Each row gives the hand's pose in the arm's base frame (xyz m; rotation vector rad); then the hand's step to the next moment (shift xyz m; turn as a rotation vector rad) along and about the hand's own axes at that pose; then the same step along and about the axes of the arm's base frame.
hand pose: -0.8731 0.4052 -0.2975 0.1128 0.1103 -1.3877
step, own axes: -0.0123 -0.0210 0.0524 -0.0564 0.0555 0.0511
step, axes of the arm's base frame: -0.0223 0.0007 0.0533 0.0451 0.0574 0.0595
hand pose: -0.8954 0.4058 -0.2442 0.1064 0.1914 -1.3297
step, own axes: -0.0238 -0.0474 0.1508 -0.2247 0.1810 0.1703
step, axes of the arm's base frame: -0.0397 -0.0166 0.1540 0.1382 0.2255 0.2057
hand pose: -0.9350 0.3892 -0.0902 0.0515 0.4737 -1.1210
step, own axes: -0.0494 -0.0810 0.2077 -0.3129 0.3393 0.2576
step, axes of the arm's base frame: -0.0174 -0.0508 0.2219 0.2757 0.3471 0.2879
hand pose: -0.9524 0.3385 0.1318 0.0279 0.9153 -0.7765
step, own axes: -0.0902 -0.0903 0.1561 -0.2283 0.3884 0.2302
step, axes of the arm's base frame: 0.0213 -0.0653 0.1896 0.3173 0.3422 0.1954
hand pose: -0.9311 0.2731 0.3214 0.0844 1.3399 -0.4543
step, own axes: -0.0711 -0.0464 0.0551 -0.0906 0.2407 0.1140
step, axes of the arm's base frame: 0.0226 -0.0405 0.0900 0.1783 0.2074 0.0658
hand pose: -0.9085 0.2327 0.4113 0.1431 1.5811 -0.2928
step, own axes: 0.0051 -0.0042 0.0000 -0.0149 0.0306 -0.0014
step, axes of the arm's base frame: -0.0013 -0.0045 -0.0047 0.0075 0.0310 0.0119
